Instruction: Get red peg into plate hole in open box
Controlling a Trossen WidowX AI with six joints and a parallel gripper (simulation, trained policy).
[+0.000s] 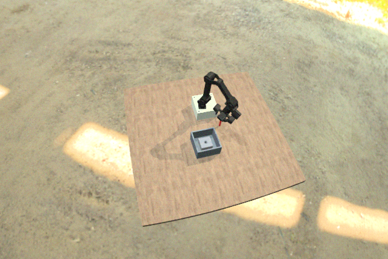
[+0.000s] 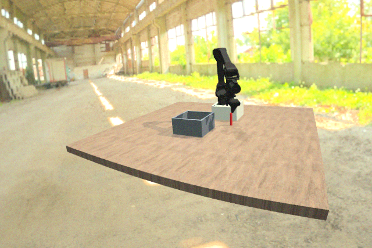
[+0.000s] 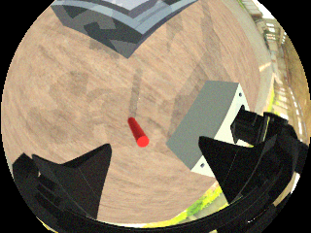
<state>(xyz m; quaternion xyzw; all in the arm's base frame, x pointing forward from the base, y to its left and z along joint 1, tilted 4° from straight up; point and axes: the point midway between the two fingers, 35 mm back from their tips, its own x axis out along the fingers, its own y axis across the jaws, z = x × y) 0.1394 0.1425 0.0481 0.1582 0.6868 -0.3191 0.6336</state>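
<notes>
Now: the red peg 1 cm to the left of my gripper tip and 6 cm below it. Round my gripper tip: grey box (20 cm ahead, 13 cm to the right, 8 cm below); pale plate (20 cm ahead, 13 cm to the right, 6 cm below).
</notes>
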